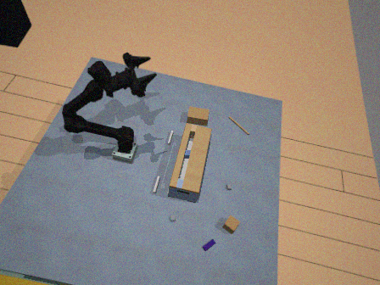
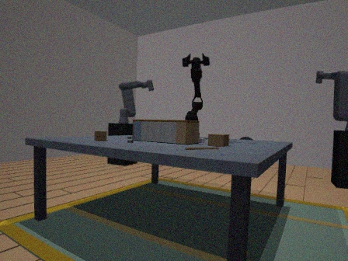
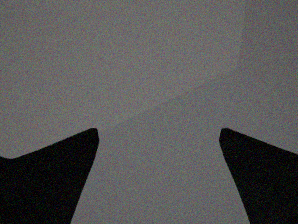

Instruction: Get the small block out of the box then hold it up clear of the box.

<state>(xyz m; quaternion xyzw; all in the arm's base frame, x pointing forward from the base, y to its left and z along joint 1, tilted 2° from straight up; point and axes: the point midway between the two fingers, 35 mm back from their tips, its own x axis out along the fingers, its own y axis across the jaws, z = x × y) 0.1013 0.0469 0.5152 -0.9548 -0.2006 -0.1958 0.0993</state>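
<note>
Now: the blue block 200 mm ahead of my gripper tip, 80 mm to the right of it and 490 mm below it. Also, from my gripper tip: tan cube 440 mm ahead, 400 mm to the right, 550 mm below; then thin wooden stick 490 mm ahead, 220 mm to the left, 580 mm below; then long box 180 mm ahead, 110 mm to the right, 520 mm below.
</note>
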